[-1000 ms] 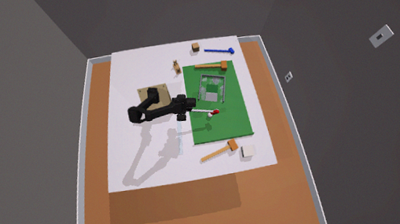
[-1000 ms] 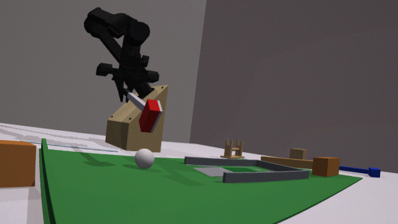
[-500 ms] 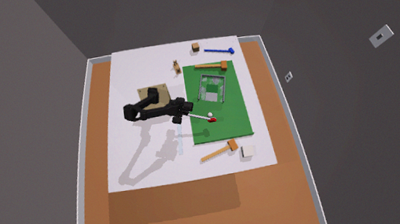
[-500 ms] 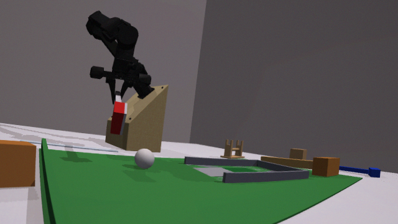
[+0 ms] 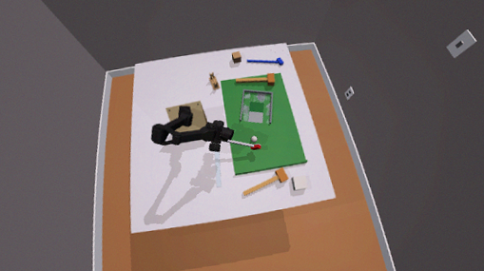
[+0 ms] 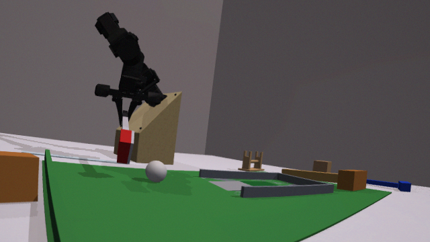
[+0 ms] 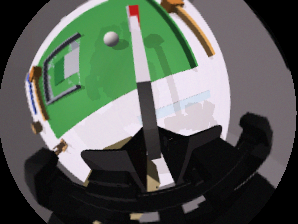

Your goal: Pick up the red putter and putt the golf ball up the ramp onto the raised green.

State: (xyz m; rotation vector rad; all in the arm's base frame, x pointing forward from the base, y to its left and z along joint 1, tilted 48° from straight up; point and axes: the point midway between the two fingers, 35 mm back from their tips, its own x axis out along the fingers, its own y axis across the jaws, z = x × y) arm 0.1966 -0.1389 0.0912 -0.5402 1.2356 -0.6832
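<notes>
The red putter is 13 cm ahead of my gripper tip, 2 cm to the right of it and 1 cm below it. Also, from my gripper tip: green mat: 29 cm ahead, 18 cm to the left, 11 cm below; then white golf ball: 23 cm ahead, 2 cm to the left, 8 cm below; then small wooden stand: 3 cm behind, 51 cm to the left, 7 cm below.
</notes>
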